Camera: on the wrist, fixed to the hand. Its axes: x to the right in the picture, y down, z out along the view.
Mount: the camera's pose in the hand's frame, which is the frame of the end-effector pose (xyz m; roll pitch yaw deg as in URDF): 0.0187 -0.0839 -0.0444 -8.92 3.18 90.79
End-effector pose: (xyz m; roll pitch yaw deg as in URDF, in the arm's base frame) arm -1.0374 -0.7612 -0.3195 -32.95 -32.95 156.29
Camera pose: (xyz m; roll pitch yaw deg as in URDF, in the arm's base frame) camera -1.0096 -0.6701 -0.3023 -47.36 30.15 -134.65
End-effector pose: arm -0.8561 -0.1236 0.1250 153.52 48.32 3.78
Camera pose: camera -0.8482 -0.0280 0.1126 118.94 -19.84 -63.69
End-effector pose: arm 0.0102 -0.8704 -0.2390 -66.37 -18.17 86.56
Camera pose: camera 0.0843 -0.8755 -0.1770 -51.03 63.44 137.94
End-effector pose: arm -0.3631 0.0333 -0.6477 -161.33 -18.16 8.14
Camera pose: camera -0.3760 0.0974 -0.5764 -170.36 14.95 -77.70
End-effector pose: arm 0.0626 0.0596 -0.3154 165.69 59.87 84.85
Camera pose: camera -0.0267 0.0964 -0.3204 110.06 -9.37 9.71
